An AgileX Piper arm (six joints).
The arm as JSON. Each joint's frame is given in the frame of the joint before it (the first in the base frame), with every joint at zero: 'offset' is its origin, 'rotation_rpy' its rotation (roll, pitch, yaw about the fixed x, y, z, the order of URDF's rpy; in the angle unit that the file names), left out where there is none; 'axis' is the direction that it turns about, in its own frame. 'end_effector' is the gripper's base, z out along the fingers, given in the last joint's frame.
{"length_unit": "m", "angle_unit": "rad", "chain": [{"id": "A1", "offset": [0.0, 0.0, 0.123], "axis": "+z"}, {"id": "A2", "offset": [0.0, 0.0, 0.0], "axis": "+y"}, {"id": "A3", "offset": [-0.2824, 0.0, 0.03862], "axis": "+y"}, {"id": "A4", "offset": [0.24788, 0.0, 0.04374], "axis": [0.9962, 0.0, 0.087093]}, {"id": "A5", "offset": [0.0, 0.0, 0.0], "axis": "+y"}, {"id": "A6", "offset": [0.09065, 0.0, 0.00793], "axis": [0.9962, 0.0, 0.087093]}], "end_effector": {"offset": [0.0, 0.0, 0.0], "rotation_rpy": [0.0, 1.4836, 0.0]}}
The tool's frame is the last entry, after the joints.
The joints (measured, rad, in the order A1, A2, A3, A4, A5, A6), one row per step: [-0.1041 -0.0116 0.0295 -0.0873 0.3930 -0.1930]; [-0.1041 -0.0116 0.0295 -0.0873 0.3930 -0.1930]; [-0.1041 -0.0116 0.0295 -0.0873 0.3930 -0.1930]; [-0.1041 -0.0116 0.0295 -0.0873 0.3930 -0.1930]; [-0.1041 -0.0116 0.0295 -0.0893 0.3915 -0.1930]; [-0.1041 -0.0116 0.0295 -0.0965 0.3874 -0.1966]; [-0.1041 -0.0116 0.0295 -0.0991 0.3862 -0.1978]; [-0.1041 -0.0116 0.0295 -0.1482 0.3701 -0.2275]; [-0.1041 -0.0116 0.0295 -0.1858 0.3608 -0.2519]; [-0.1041 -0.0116 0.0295 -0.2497 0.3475 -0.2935]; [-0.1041 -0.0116 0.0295 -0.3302 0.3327 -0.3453]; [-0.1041 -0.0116 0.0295 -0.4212 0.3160 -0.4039]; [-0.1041 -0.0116 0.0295 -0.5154 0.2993 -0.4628]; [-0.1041 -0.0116 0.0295 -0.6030 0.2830 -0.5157]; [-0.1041 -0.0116 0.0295 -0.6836 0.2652 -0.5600]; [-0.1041 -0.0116 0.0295 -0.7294 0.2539 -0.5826]
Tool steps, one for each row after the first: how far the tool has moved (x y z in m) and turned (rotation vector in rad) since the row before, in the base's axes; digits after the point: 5 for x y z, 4 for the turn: [0.00000 0.00000 0.00000 0.0000 0.0000 0.0000]; [0.00000 0.00000 0.00000 0.0000 0.0000 0.0000]; [0.00000 0.00000 0.00000 0.0000 0.0000 0.0000]; [0.00004 -0.00006 0.00014 -0.0021 -0.0013 0.0000]; [0.00009 -0.00023 0.00038 -0.0110 -0.0028 0.0010]; [0.00003 -0.00008 0.00011 -0.0038 -0.0008 0.0003]; [0.00028 -0.00151 0.00159 -0.0785 -0.0065 0.0075]; [0.00012 -0.00109 0.00100 -0.0614 -0.0013 0.0059]; [0.00013 -0.00175 0.00157 -0.1043 0.0010 0.0098]; [0.00011 -0.00200 0.00194 -0.1307 0.0044 0.0118]; [0.00012 -0.00195 0.00233 -0.1479 0.0067 0.0133]; [0.00011 -0.00168 0.00249 -0.1515 0.0089 0.0130]; [0.00013 -0.00121 0.00244 -0.1393 0.0088 0.0119]; [0.00020 -0.00068 0.00246 -0.1244 0.0059 0.0117]; [0.00014 -0.00018 0.00146 -0.0684 0.0023 0.0070]
